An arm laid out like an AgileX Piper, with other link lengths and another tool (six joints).
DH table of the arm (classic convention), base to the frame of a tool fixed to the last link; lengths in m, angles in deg. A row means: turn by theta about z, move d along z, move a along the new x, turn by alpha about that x. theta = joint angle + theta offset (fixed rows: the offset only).
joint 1: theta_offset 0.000; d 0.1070; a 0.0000; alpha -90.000
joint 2: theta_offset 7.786; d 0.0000; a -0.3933; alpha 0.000
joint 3: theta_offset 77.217; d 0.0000; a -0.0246; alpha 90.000
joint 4: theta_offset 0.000; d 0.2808; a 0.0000; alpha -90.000
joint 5: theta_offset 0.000; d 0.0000; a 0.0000; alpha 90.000
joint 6: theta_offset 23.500; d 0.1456; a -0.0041; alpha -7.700
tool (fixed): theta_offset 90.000; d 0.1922; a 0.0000; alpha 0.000
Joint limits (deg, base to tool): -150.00..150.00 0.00..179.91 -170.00..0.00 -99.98..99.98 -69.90..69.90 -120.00..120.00
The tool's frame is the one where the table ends.
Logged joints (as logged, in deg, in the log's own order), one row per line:
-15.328 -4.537 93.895 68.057 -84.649 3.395
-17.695 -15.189 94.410 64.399 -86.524 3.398
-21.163 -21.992 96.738 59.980 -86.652 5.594
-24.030 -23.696 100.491 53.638 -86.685 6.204
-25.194 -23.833 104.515 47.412 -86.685 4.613
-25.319 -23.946 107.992 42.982 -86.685 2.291
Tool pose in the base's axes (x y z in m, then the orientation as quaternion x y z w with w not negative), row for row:
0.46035 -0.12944 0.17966 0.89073 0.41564 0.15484 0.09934
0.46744 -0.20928 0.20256 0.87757 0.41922 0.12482 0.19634
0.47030 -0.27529 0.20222 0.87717 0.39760 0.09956 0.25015
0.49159 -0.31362 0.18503 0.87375 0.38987 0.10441 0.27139
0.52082 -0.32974 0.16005 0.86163 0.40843 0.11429 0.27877
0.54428 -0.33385 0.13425 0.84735 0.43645 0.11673 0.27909
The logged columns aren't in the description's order. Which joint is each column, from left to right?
Columns, left to right: joint 1, joint 4, joint 2, joint 5, joint 3, joint 6.
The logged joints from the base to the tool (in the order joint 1, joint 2, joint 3, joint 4, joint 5, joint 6), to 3 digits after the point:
-15.328 93.895 -84.649 -4.537 68.057 3.395
-17.695 94.410 -86.524 -15.189 64.399 3.398
-21.163 96.738 -86.652 -21.992 59.980 5.594
-24.030 100.491 -86.685 -23.696 53.638 6.204
-25.194 104.515 -86.685 -23.833 47.412 4.613
-25.319 107.992 -86.685 -23.946 42.982 2.291

